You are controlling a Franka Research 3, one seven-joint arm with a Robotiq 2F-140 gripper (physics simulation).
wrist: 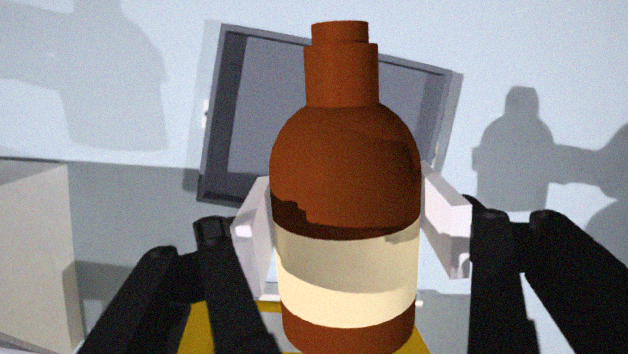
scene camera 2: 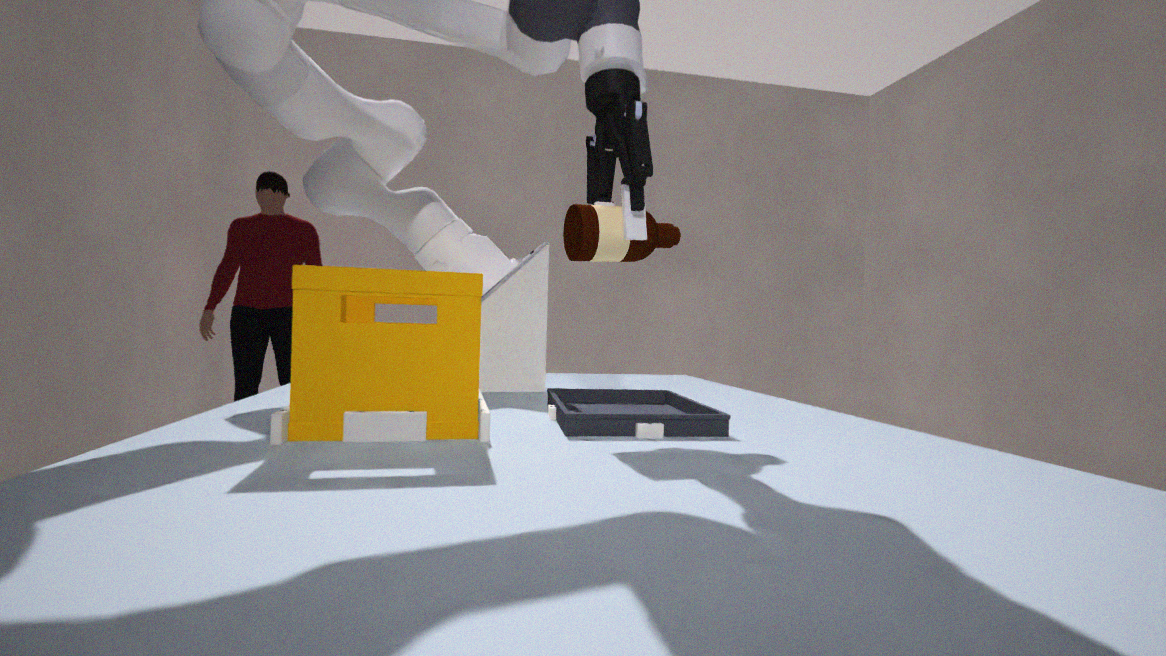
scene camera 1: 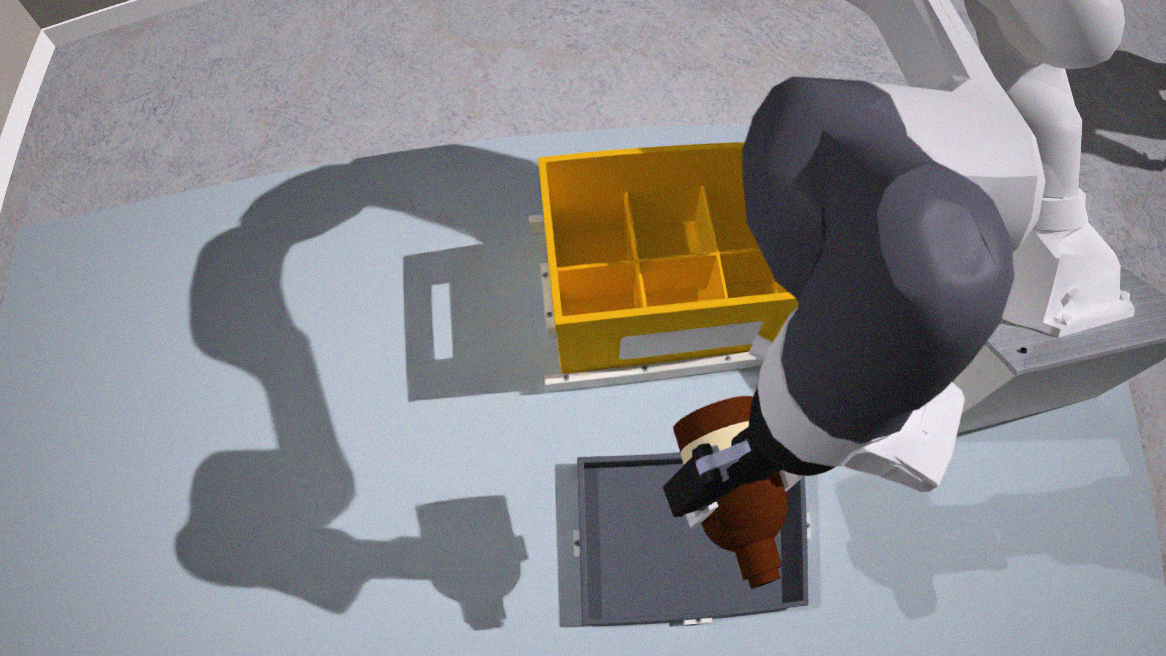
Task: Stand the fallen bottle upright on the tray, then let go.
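Observation:
The brown bottle [scene camera 1: 746,518] [scene camera 2: 580,232] [wrist: 345,165] with a cream label lies level in the air, its neck pointing to the right in scene camera 2. My gripper [scene camera 1: 746,497] [scene camera 2: 619,212] [wrist: 343,195] points down and is shut on the bottle, with one white pad on each side of its body near the label. Both are high above the dark grey tray [scene camera 1: 652,554] [scene camera 2: 587,424] [wrist: 260,110], apart from it. In scene camera 1 the bottle overlaps the tray's right part, and black finger links hide part of the label.
A yellow crate [scene camera 1: 595,346] [scene camera 2: 383,367] [wrist: 197,330] with compartments stands beside the tray, in white brackets. The arm's pedestal [scene camera 1: 1051,383] [scene camera 2: 517,342] [wrist: 35,250] stands near the crate and tray. A person [scene camera 2: 273,261] in a red top stands beyond the table.

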